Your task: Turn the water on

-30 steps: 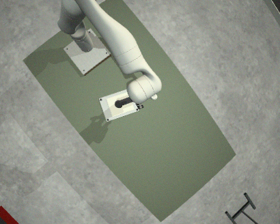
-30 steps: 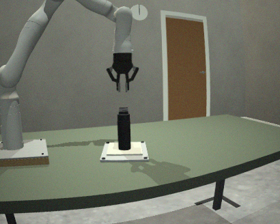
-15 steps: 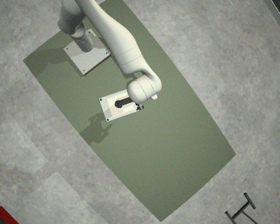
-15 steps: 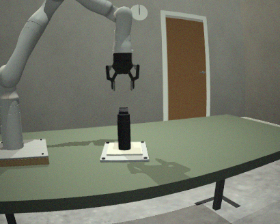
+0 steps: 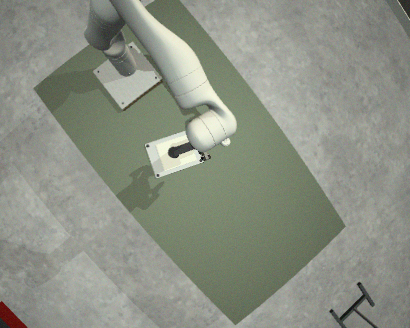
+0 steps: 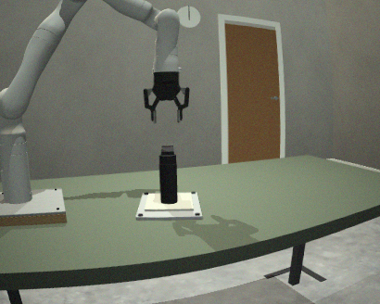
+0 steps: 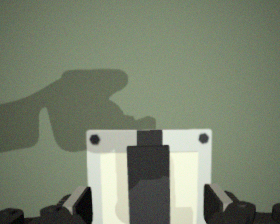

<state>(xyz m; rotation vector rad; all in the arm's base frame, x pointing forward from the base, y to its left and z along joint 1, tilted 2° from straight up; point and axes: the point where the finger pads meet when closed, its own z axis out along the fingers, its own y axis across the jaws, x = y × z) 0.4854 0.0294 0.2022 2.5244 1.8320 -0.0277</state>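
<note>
My gripper is now 9 cm above the lever, 4 cm to the left of it and 1 cm past it. From my hand the other things lie so: tap (14 cm below, 6 cm to the right, 2 cm behind).
</note>
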